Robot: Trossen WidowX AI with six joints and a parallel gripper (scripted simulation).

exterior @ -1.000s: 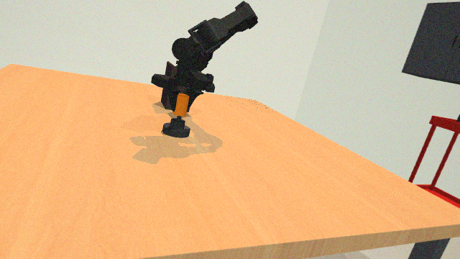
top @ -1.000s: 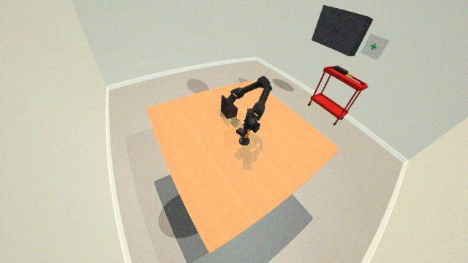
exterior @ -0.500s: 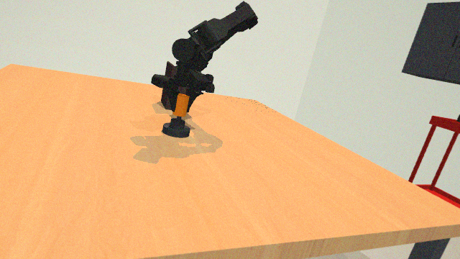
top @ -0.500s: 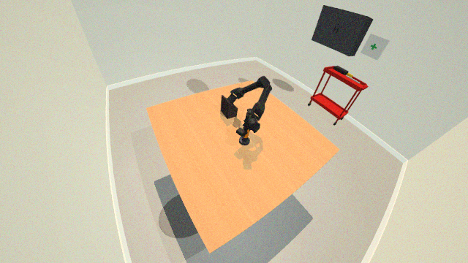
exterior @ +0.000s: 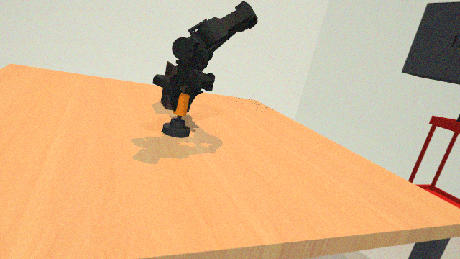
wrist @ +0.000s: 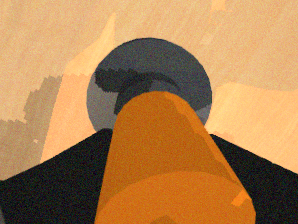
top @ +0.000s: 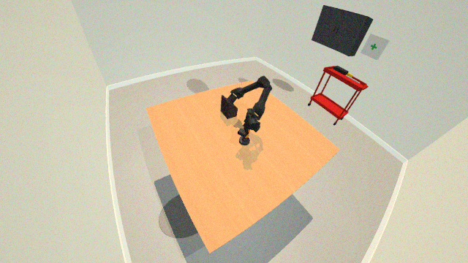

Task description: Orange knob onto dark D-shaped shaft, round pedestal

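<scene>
My gripper tip is now 20 mm below the orange knob. From my gripper tip the other things lie so: round dark pedestal (40 mm below).
</scene>
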